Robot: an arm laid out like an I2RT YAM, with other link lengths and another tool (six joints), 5 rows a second.
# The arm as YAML. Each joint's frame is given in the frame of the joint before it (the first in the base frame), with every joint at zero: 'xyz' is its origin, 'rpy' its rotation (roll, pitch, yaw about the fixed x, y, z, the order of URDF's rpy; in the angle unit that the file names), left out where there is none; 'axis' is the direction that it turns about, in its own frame. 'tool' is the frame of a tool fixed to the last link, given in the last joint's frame.
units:
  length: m
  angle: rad
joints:
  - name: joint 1
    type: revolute
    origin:
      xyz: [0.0, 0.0, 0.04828]
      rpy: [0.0, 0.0, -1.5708]
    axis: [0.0, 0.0, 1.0]
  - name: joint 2
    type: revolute
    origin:
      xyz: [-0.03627, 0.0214, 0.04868]
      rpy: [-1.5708, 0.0, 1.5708]
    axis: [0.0, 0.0, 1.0]
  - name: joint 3
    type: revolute
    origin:
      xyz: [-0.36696, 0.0, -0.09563]
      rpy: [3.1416, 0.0, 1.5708]
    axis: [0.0, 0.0, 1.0]
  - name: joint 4
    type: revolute
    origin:
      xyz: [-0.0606, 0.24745, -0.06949]
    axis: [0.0, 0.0, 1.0]
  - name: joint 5
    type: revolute
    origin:
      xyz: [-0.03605, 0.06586, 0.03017]
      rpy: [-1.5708, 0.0, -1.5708]
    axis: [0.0, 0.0, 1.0]
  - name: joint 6
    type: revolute
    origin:
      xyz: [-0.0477, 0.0, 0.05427]
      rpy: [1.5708, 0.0, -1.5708]
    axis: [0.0, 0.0, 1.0]
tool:
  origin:
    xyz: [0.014, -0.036, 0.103]
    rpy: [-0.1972, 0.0, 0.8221]
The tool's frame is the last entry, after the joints.
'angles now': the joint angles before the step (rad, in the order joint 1, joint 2, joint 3, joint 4, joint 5, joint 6). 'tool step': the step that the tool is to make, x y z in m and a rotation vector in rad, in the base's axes. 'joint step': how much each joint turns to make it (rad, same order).
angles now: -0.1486 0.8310 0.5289 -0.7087 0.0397 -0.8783
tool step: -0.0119 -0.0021 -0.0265 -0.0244 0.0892 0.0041
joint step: 0.0006 0.0221 -0.0619 0.0006 0.0307 -0.0216
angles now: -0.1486 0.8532 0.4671 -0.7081 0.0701 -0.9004
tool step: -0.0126 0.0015 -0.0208 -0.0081 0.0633 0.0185
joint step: -0.0004 0.0066 -0.0559 0.0028 0.0075 -0.0246
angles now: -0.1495 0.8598 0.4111 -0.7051 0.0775 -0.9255
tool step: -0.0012 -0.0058 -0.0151 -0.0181 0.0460 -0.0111
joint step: -0.0380 0.0507 -0.0409 0.0522 0.0132 -0.0348
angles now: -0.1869 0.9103 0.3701 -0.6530 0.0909 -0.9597
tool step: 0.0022 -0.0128 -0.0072 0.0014 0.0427 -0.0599
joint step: -0.1087 0.0725 -0.0065 0.0414 -0.0089 -0.0490
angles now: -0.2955 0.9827 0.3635 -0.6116 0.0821 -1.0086
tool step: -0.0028 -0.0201 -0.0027 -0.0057 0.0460 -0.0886
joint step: -0.1526 0.0625 0.0143 0.0130 0.0006 -0.0679
